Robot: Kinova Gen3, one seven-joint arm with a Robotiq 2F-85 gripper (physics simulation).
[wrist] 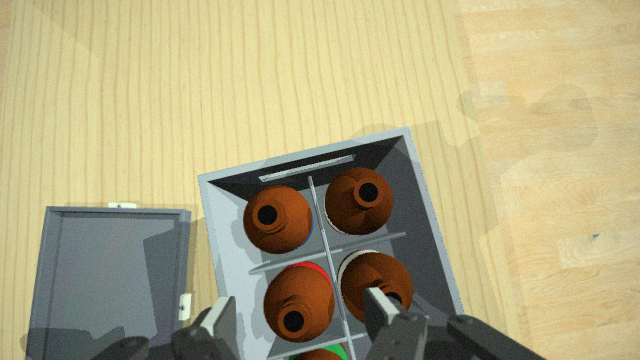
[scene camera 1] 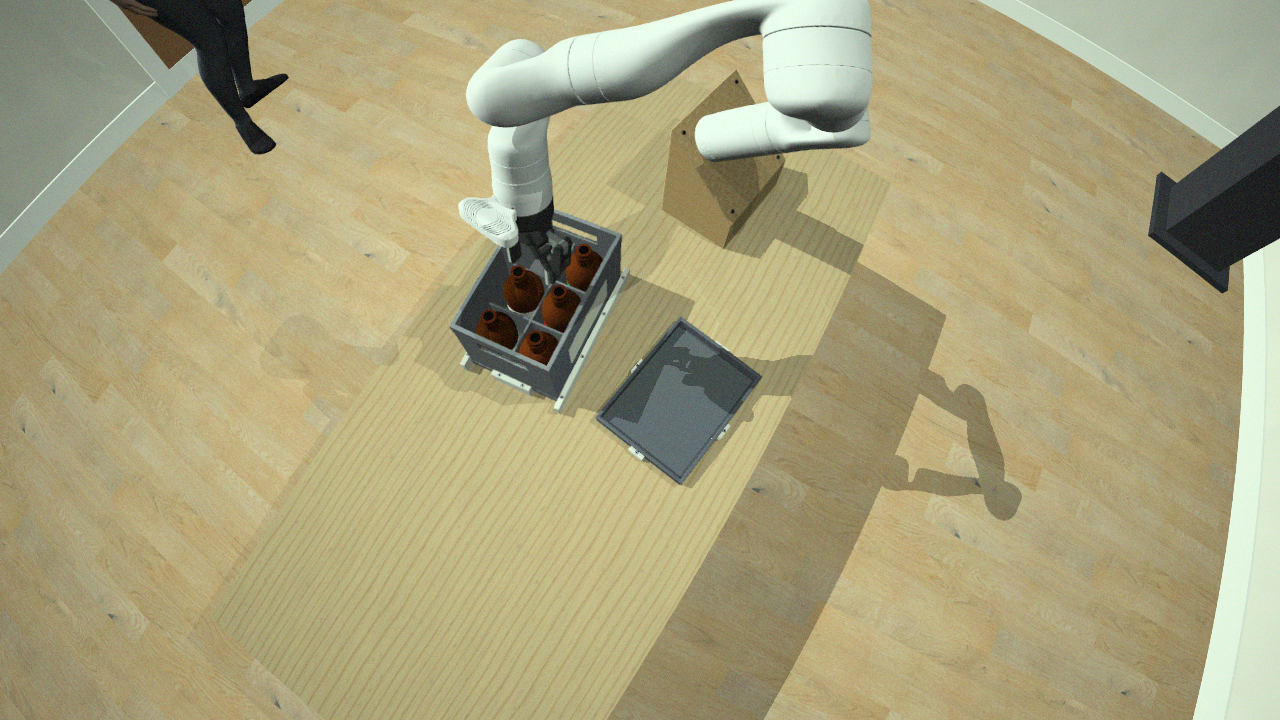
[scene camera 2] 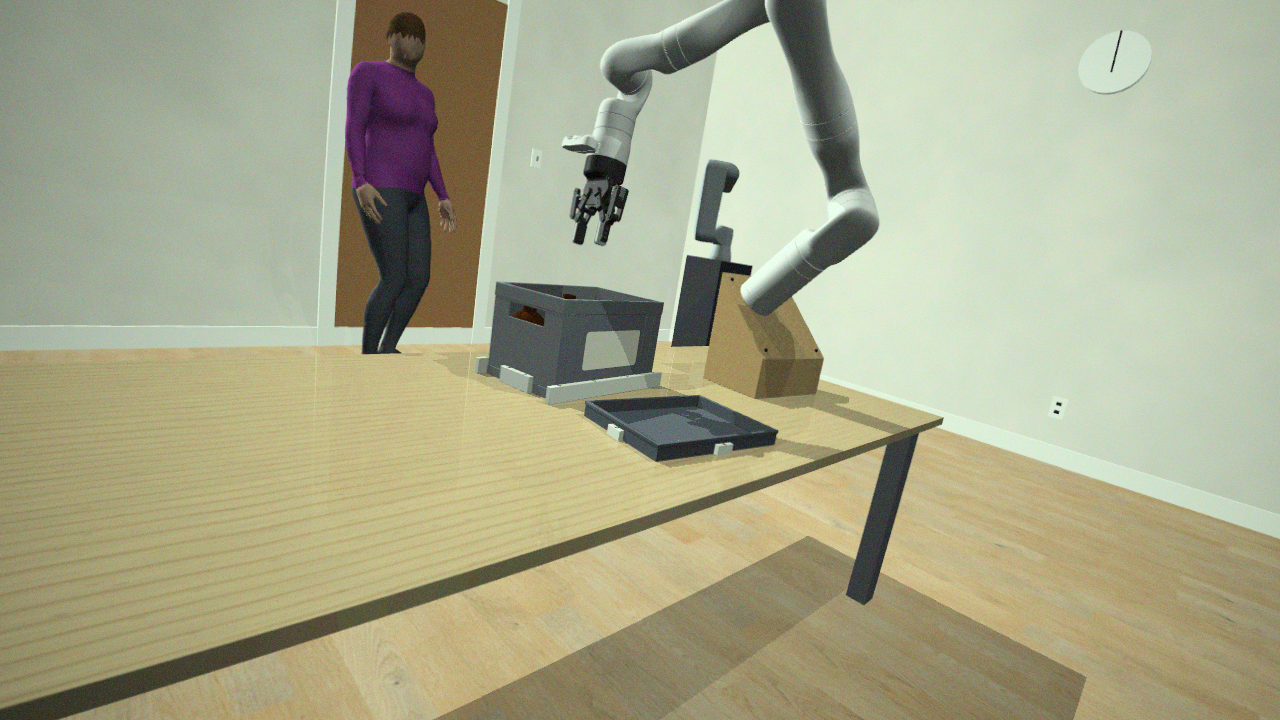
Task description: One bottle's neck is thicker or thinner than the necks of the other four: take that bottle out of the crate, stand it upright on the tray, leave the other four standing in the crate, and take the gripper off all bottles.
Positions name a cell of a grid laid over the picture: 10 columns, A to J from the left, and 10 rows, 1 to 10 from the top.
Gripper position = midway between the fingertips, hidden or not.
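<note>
Wrist view: my gripper (wrist: E9), a grey tray (wrist: B8) and a crate (wrist: G8). Scene camera 1 shows the crate (scene camera 1: D5), the gripper (scene camera 1: E4) and the tray (scene camera 1: F6). In scene camera 2, the gripper (scene camera 2: E4), open and holding nothing, shares the frame with the tray (scene camera 2: F6) and the crate (scene camera 2: E5).
</note>
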